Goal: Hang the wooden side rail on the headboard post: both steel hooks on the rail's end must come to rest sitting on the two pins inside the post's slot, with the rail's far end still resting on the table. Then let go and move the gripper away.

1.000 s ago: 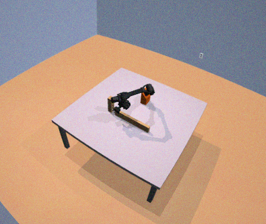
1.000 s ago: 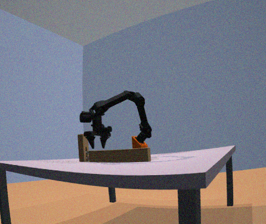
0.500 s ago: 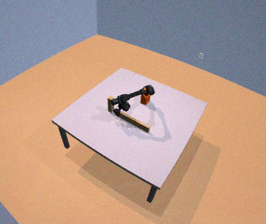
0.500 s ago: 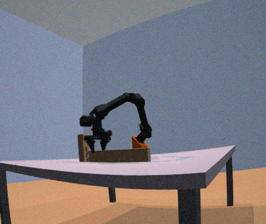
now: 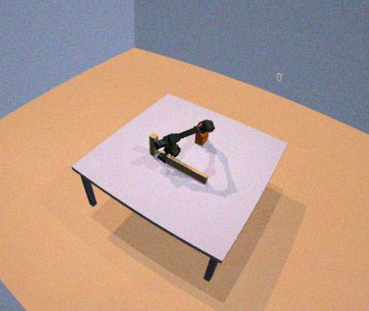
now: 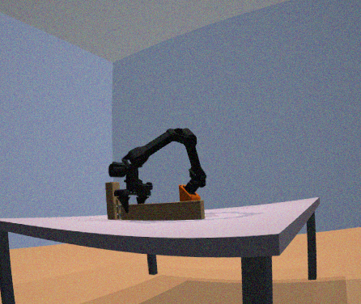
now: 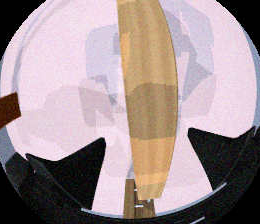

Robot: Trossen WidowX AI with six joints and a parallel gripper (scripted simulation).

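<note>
Now: the headboard post 14 cm to the right of my gripper tip, 5 cm above it and 1 cm behind it.
</note>
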